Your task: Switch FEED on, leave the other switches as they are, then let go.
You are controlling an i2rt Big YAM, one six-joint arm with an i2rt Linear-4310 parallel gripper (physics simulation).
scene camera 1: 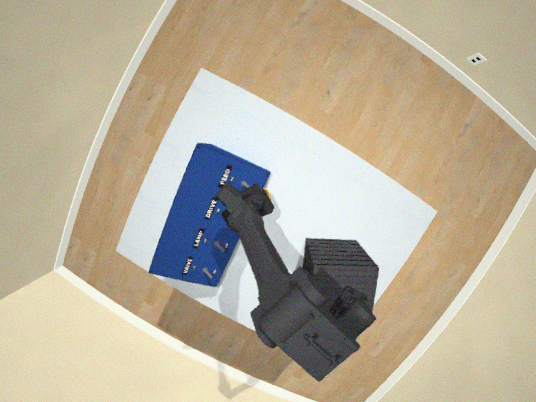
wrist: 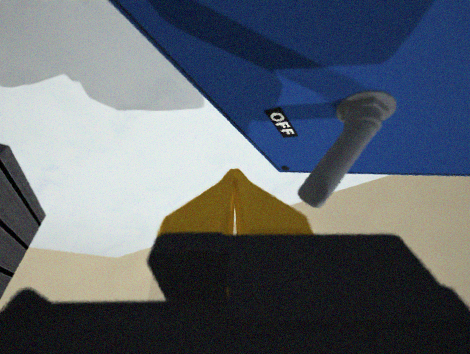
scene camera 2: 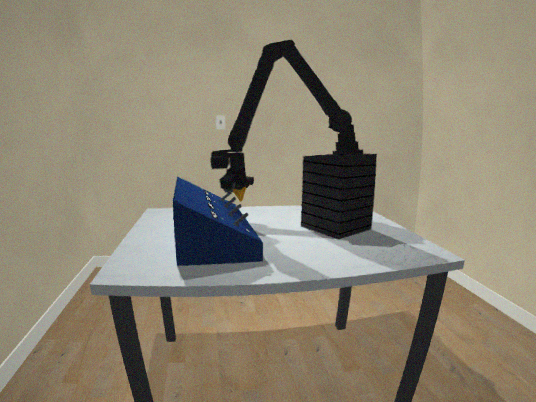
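Where they show: gripper, fingertip midpoint: [scene camera 1: 266,190] [wrist: 234,176] [scene camera 2: 241,200]; arm's base, link origin: [scene camera 1: 346,306] [scene camera 2: 347,154].
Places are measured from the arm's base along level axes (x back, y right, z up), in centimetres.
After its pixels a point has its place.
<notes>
The blue switch panel [scene camera 1: 175,220] @(z -12.0, x -60.5, y -7.3 cm) [scene camera 2: 215,245] @(z -23.7, x -50.2, y -29.6 cm) [wrist: 425,140] @(z -19.0, x -48.9, y 16.5 cm) stands on the table with its sloped face up. The FEED label [scene camera 1: 226,176] @(z -16.8, x -52.8, y 13.5 cm) is at its far end in the first scene view. The grey FEED lever [scene camera 1: 244,184] @(z -18.4, x -46.3, y 14.0 cm) [wrist: 340,155] @(z -17.9, x -45.1, y 13.4 cm) slants out on the side of the OFF label [wrist: 282,123] @(z -21.8, x -43.3, y 14.0 cm). My gripper [scene camera 1: 267,194] @(z -20.7, x -38.9, y 15.4 cm) [scene camera 2: 241,199] @(z -20.7, x -38.9, y 15.4 cm) [wrist: 234,176] @(z -20.7, x -38.9, y 15.4 cm) is shut and empty, its yellow tips low beside the panel's lower edge. In the wrist view they are apart from the lever. The LAMP lever [scene camera 1: 219,245] @(z -18.1, x -43.6, y -9.5 cm) and VALVE lever [scene camera 1: 207,272] @(z -18.1, x -42.6, y -21.6 cm) show; the arm hides the DRIVE lever in the first scene view.
The arm's black ribbed pedestal [scene camera 1: 335,252] @(z -14.1, x -8.3, y 10.1 cm) [scene camera 2: 337,200] @(z -15.6, x -7.7, y -10.6 cm) [wrist: 15,215] @(z -25.3, x -7.1, y 10.6 cm) stands on the white table [scene camera 1: 350,180] @(z -29.4, x -13.1, y 33.9 cm) [scene camera 2: 150,280] @(z -29.4, x -67.7, y -40.1 cm), apart from the panel. The DRIVE label [scene camera 1: 211,208] @(z -16.7, x -52.1, y 1.4 cm) lies close to the wrist in the first scene view.
</notes>
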